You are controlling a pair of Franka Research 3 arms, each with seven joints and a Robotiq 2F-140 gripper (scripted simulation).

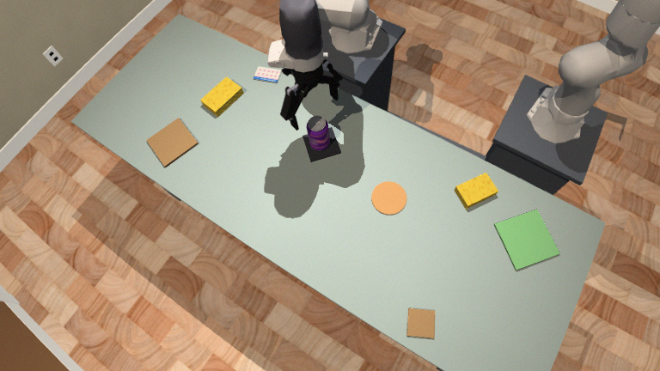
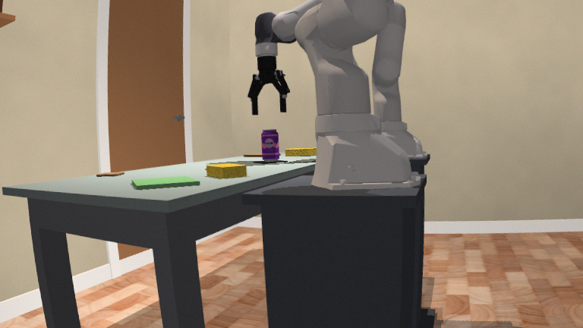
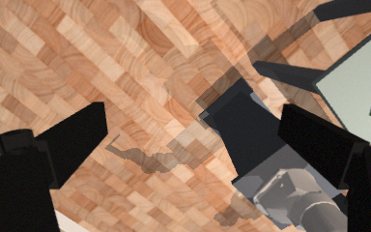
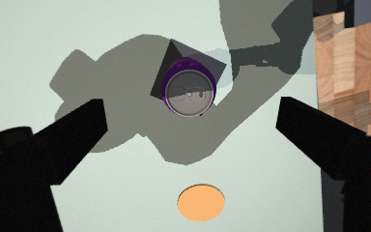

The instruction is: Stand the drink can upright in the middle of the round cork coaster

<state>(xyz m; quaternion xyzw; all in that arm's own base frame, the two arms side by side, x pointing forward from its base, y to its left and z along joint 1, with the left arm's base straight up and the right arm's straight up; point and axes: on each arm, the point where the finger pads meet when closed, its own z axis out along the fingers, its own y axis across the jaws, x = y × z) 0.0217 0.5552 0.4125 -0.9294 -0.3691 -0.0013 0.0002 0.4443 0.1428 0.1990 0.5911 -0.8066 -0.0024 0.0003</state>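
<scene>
Right now the purple drink can is 13 cm below my right hand. Round my right hand: black square (20 cm below, 1 cm to the left); green square (70 cm to the left, 19 cm below, 2 cm behind); small brown square (53 cm to the left, 34 cm ahead, 20 cm below).
</scene>
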